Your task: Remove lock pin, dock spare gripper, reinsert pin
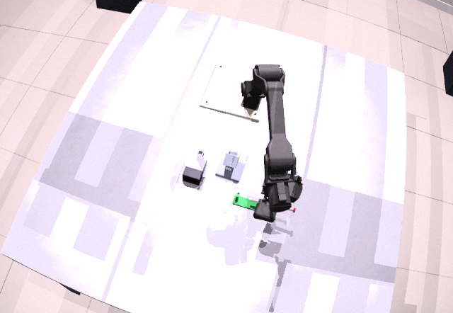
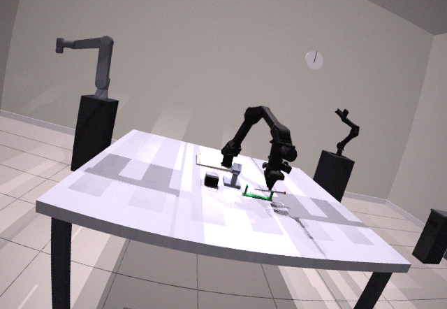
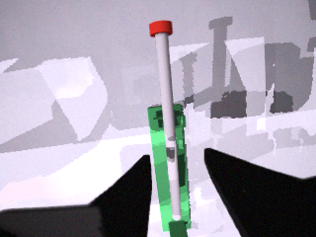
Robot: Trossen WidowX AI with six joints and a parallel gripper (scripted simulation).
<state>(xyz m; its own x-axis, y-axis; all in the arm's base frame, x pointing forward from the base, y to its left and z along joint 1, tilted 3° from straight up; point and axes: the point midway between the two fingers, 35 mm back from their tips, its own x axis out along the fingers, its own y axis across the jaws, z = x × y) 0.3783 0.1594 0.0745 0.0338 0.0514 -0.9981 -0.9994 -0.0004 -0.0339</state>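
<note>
Right now my gripper tip is 4 cm to the left of the green cradle and 3 cm above it. From my gripper tip the other things lie so: grey mount: 10 cm behind, 15 cm to the right; spare gripper: 6 cm behind, 26 cm to the right, 3 cm below.
</note>
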